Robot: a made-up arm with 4 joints.
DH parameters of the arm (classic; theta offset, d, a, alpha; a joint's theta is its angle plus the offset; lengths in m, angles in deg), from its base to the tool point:
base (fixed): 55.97 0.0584 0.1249 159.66
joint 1: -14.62 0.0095 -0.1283 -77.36
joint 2: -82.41 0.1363 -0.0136 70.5
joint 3: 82.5 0.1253 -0.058 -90
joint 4: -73.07 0 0.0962 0
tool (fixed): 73.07 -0.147 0 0
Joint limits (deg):
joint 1: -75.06..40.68
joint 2: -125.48..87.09
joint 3: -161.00..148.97
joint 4: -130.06..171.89
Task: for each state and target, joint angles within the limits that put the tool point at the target. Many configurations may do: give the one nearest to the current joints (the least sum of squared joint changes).
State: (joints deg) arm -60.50 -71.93 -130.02 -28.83
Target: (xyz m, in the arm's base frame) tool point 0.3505 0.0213 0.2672
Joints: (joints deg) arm -74.67 -29.15 -94.89 22.38
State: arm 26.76 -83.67 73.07 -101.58
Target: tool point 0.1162 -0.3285 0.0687
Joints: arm 17.28 -62.54 86.06 -95.76
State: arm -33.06 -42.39 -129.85 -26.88
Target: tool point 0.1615 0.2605 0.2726
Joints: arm -55.17 -89.29 -117.31 -32.61
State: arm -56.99 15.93 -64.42 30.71
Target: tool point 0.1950 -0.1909 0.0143
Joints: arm -33.14 15.98 -73.85 52.95
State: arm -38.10 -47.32 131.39 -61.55
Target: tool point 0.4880 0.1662 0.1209
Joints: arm -52.80 -50.70 139.05 -93.82
